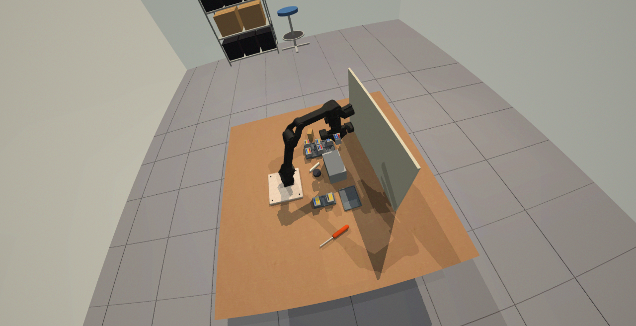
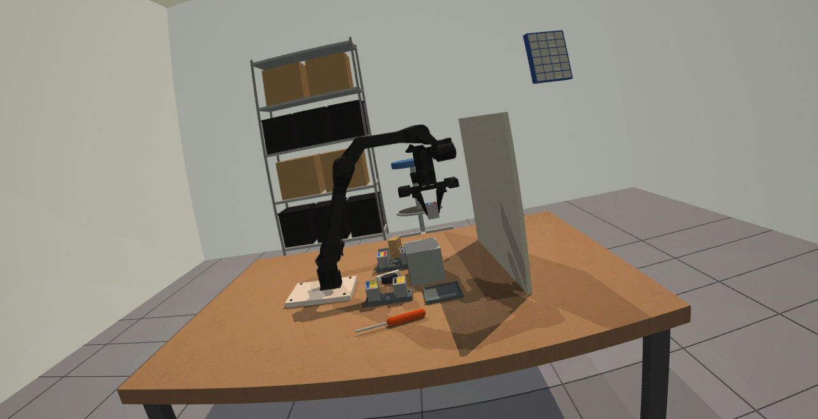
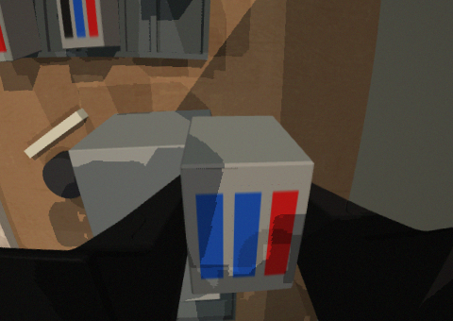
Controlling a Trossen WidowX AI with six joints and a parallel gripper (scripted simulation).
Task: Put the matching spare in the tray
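Right now my gripper tip is 290 mm to the left of the grey tray, 170 mm above it and 30 mm past it. Round my gripper tip: grey panel (170 mm ahead, 90 mm to the right, 50 mm above); grey mounted unit (120 mm below, 80 mm to the right, 60 mm behind); grey spare (20 mm above).
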